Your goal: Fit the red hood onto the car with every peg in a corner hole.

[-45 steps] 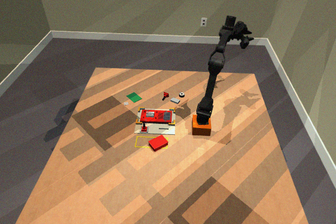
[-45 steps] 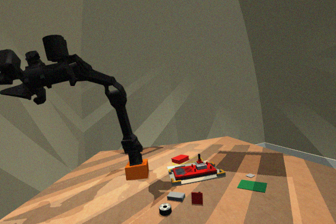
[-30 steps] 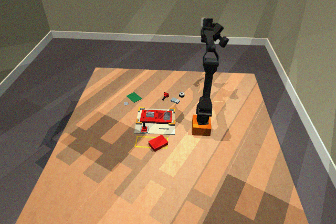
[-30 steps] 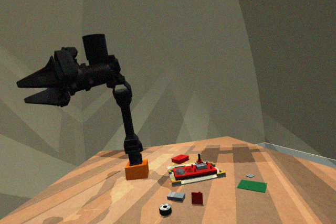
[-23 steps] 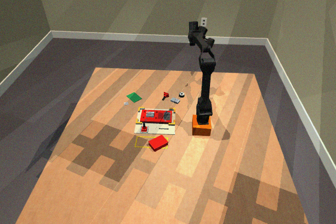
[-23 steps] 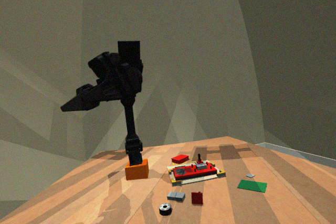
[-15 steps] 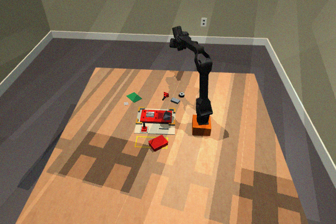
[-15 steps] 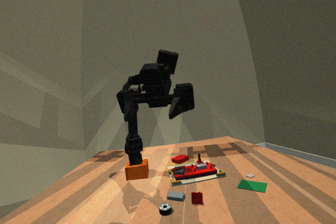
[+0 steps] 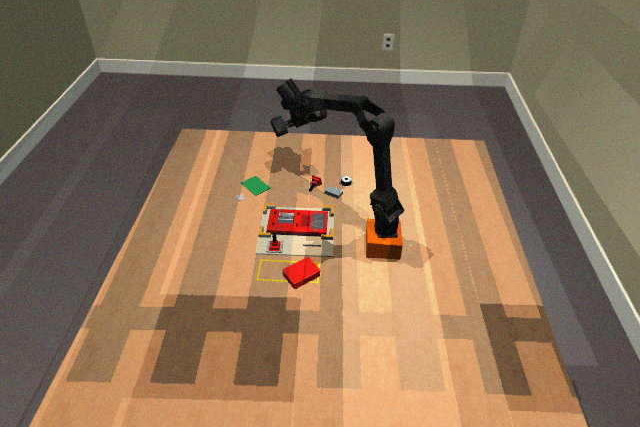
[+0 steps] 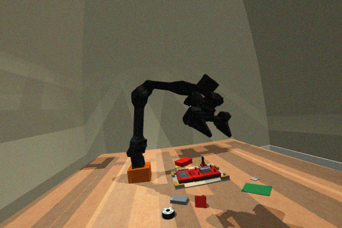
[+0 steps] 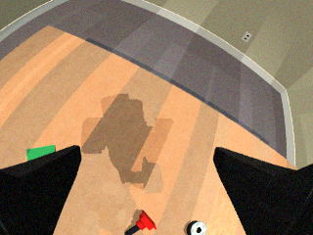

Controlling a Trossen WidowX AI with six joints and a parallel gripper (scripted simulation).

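My gripper tip is now 490 mm to the right of the red hood, 220 mm above it and 20 mm short of it. The rest, counted from my gripper tip: wheel (230 mm below, 180 mm behind, 50 mm to the left); then small grey tile (240 mm below, 220 mm ahead, 110 mm to the left); then green plate (240 mm below, 160 mm ahead, 40 mm to the left).
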